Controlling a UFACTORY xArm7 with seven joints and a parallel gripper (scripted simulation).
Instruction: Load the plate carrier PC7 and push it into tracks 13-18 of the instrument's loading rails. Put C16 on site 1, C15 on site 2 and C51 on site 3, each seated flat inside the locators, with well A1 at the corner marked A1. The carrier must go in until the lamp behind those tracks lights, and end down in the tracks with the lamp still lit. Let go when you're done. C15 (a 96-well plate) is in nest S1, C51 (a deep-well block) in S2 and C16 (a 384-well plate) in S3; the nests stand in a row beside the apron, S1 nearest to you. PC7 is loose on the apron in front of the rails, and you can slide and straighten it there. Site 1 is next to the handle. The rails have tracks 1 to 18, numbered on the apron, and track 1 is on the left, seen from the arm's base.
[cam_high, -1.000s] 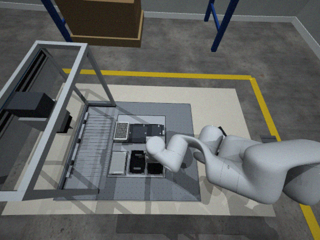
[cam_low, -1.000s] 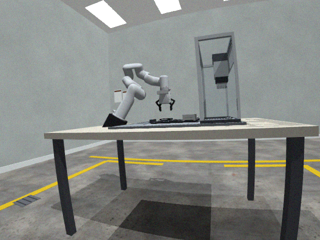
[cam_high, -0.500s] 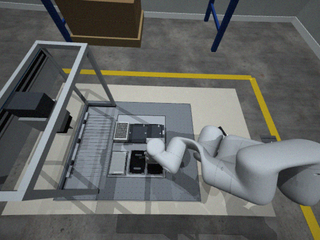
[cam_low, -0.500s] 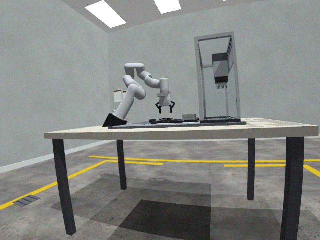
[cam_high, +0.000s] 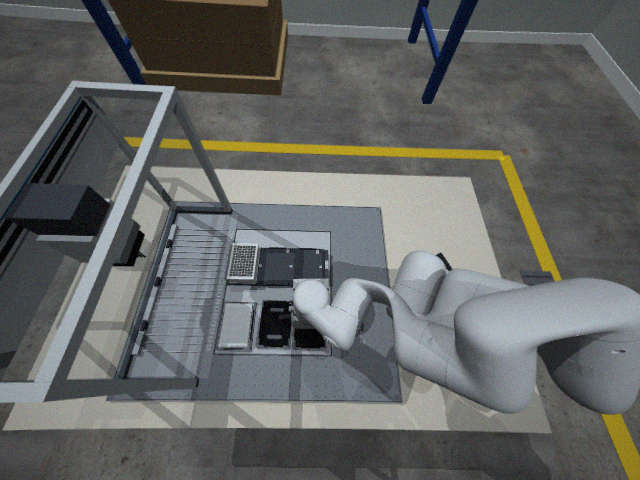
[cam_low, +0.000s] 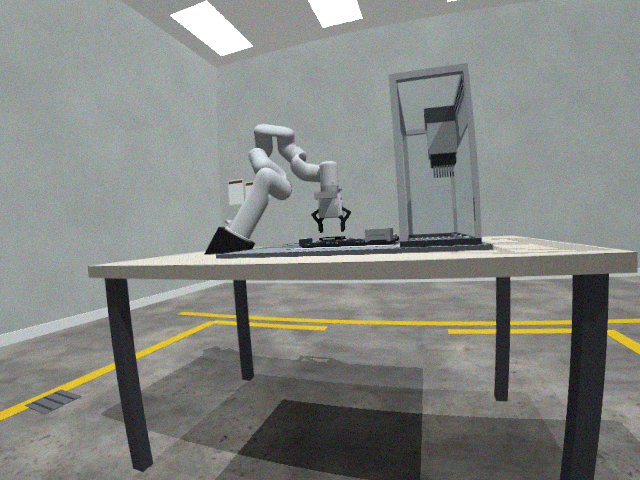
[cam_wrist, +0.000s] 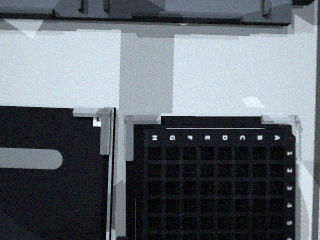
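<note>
Right now my hand is 4 cm above the black 96-well plate C15. Round my hand: dark carrier PC7: 13 cm ahead, 18 cm to the right, 4 cm below; then nest S2: 11 cm ahead, 5 cm below; then small white corner mark: 7 cm ahead, 6 cm to the right, 4 cm below.
</note>
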